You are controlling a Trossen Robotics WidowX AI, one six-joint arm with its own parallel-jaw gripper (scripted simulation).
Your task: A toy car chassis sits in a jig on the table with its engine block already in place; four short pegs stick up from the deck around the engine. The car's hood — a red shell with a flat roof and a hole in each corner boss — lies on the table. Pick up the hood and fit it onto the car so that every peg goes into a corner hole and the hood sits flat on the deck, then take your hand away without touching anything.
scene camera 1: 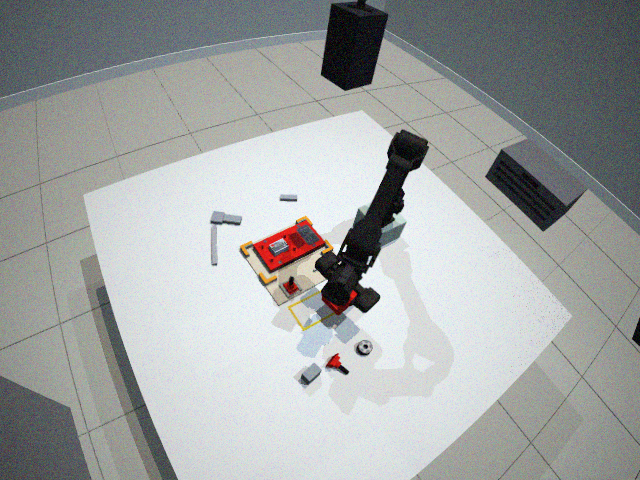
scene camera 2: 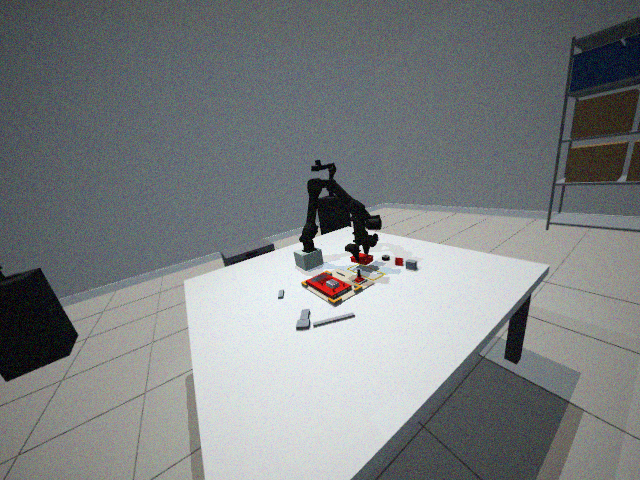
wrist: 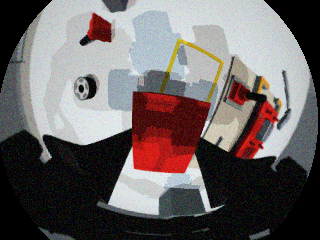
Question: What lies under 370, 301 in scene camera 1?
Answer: My gripper.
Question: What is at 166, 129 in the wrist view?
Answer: A red hood.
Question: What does my gripper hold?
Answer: A red hood.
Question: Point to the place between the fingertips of my gripper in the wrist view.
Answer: At 165, 135
